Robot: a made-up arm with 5 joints.
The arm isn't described. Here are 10 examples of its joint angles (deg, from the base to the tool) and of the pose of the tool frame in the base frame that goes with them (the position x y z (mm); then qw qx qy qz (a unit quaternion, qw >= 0)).
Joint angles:
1: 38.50 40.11 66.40 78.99 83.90
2: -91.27 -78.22 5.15 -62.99 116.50
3: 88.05 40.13 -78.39 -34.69 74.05
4: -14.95 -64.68 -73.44 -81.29 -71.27
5: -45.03 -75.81 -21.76 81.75 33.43
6: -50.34 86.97 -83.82 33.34 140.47
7: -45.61 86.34 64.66 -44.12 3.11
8: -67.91 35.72 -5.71 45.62 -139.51
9: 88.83 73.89 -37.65 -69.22 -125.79
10: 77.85 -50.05 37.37 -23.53 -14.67
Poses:
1: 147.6 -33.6 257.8 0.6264 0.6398 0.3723 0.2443
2: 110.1 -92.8 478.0 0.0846 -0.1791 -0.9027 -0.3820
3: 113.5 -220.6 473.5 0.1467 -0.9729 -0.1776 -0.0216
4: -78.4 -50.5 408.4 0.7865 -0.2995 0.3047 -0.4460
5: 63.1 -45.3 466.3 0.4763 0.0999 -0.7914 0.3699
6: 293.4 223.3 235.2 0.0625 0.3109 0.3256 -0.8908
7: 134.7 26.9 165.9 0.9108 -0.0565 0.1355 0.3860
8: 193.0 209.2 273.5 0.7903 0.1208 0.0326 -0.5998
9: 111.6 -275.5 253.9 0.1531 -0.2987 0.8264 0.4521
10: 125.3 -89.6 441.7 0.3047 -0.4486 -0.7708 -0.3343
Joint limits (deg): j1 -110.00..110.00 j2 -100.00..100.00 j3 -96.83..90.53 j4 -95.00..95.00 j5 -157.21..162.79
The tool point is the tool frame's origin. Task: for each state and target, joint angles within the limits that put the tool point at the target. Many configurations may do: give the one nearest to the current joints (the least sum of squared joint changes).
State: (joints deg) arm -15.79 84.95 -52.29 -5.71 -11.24
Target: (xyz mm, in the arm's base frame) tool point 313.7 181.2 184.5
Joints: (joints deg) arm -41.45 84.13 -47.80 -4.66 -11.24
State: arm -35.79 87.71 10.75 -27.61 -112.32
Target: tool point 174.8 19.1 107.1
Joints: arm -16.55 97.02 28.11 -23.37 -112.32
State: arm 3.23 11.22 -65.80 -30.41 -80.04
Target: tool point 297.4 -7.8 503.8
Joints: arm 2.05 20.30 -59.14 -32.23 -80.04
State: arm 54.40 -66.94 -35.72 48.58 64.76
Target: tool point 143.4 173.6 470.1
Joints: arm 102.17 -71.89 -62.75 25.34 64.76
